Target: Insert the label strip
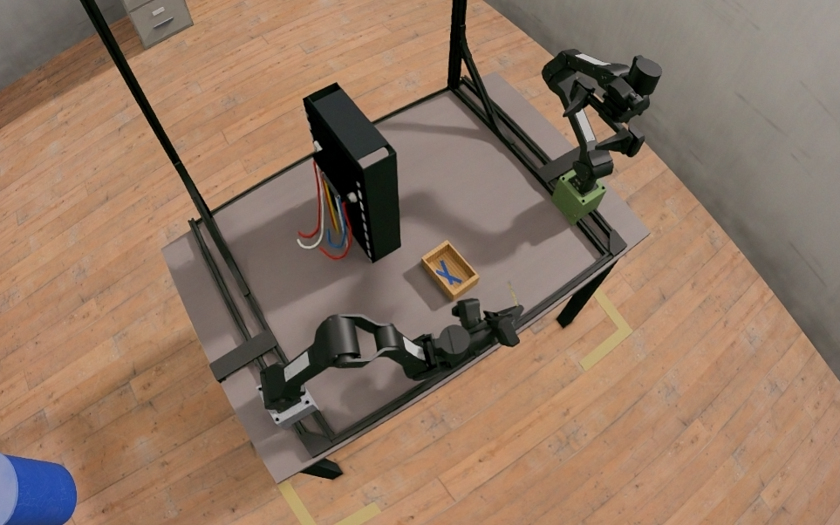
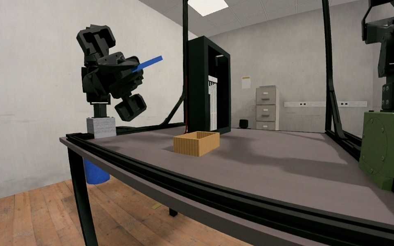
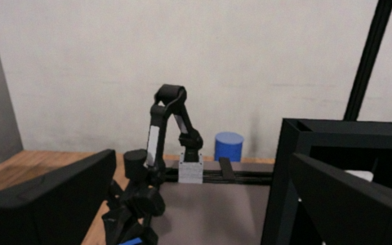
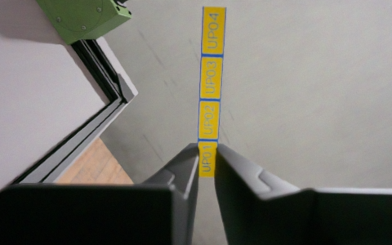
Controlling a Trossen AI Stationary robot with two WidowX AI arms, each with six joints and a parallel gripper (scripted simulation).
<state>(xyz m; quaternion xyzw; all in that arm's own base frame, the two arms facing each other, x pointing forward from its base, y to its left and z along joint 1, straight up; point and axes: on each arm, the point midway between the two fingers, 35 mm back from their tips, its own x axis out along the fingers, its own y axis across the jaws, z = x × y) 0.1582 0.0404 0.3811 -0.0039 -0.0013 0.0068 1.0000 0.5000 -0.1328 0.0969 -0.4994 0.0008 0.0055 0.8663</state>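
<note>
The label strip lies 2 cm behind my right hand, 3 cm to the left of it and 1 cm above it. Round my right hand: wooden box (21 cm behind, 2 cm to the left, 17 cm below); black patch panel (47 cm behind, 11 cm to the right, 2 cm above).
</note>
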